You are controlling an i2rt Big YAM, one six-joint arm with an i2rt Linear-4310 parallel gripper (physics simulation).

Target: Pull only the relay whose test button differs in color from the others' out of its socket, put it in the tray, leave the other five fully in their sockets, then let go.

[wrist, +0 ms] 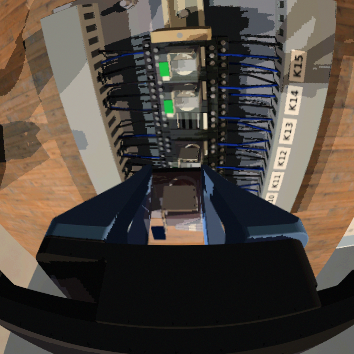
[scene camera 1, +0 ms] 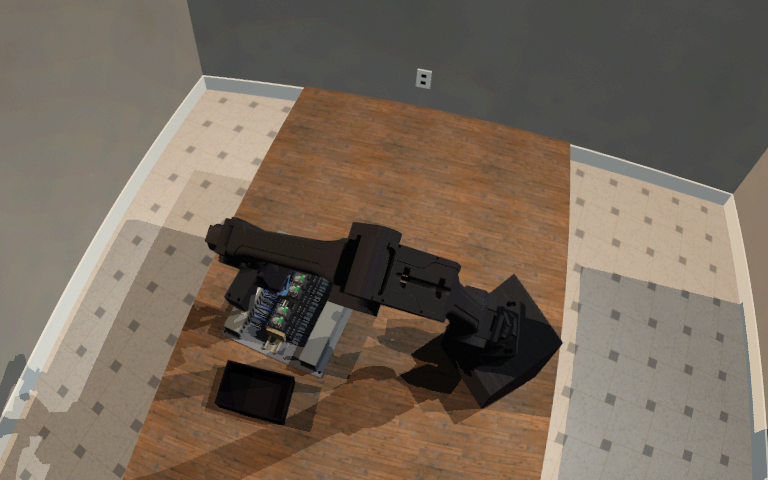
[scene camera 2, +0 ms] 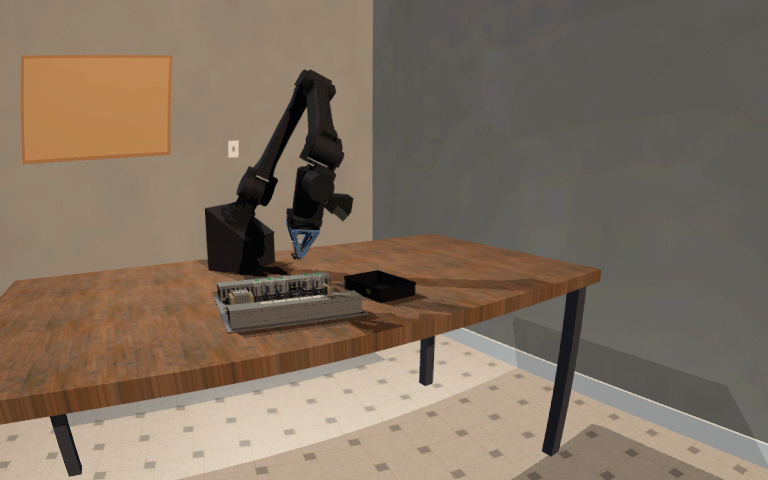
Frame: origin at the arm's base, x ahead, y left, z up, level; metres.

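Where they show: gripper, fingertip midpoint: (wrist: 175, 173) (scene camera 1: 280, 291) (scene camera 2: 299, 255); arm's base, link origin: (scene camera 1: 500, 328) (scene camera 2: 237, 220).
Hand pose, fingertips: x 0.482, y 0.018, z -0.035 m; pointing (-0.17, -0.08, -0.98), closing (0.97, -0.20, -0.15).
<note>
Each offset is from my fingertips to the top centre of the thing. "pt": to the spot under its first point.
My gripper (scene camera 2: 296, 255) (wrist: 175, 173) is shut on a clear relay @[0.037 m up, 0.001 m ahead, 0.007 m right] (wrist: 180, 197) with a dark blue test button and holds it above the relay row. Relays with green buttons stand in their sockets: two show in the wrist view, the end relay @[0.052 m down, 0.001 m ahead, 0.046 m left] (wrist: 185, 64) and the relay beside it @[0.050 m down, 0.002 m back, 0.017 m left] (wrist: 186, 97). Several green buttons show in scene camera 2, with a gap at an empty socket @[0.089 m down, 0.008 m back, 0.029 m right] (scene camera 2: 293, 287) (wrist: 187, 121) between them. The black tray @[0.086 m down, 0.005 m ahead, 0.219 m left] (scene camera 1: 254, 367) (scene camera 2: 386, 290) stands on the table beside the panel's end. The relays under the gripper are partly hidden in the wrist view.
The panel's grey wire ducts @[pt 0.078 m down, 0.114 m back, 0.049 m left] (scene camera 1: 325, 338) (scene camera 2: 294, 312) (wrist: 87, 135) run along both sides of the relay row. A tan end block @[0.081 m down, 0.003 m ahead, 0.066 m left] (wrist: 180, 35) stands at the row's end near the tray. Blue and black wires @[pt 0.118 m down, 0.056 m ahead, 0.000 m left] (wrist: 250, 89) run from the sockets to the ducts.
</note>
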